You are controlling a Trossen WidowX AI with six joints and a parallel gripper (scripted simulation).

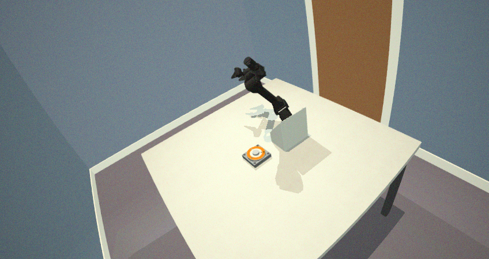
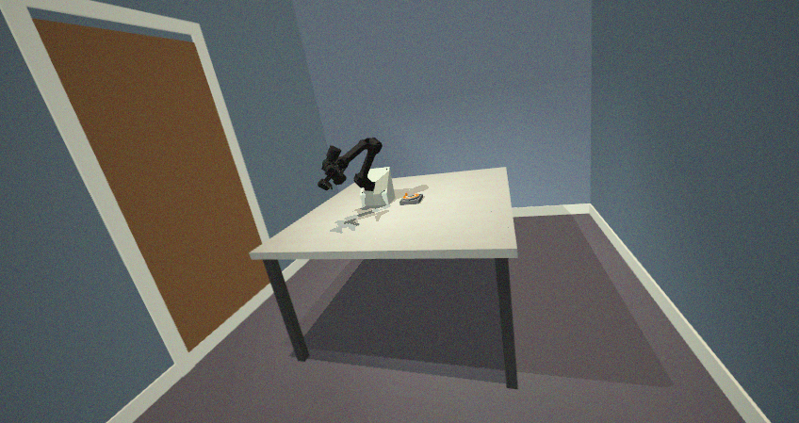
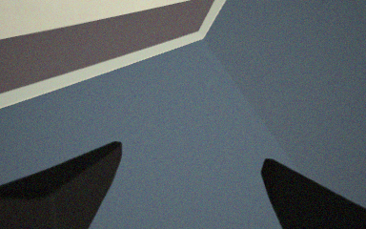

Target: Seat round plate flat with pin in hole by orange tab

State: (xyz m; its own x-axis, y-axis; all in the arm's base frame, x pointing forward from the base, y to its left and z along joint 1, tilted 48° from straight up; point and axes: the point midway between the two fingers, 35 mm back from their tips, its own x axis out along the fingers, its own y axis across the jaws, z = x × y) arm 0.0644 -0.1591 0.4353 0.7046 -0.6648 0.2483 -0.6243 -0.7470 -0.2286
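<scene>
The grey base lies 16 cm ahead of my gripper tip, 48 cm to the left of it and 25 cm below it.
</scene>
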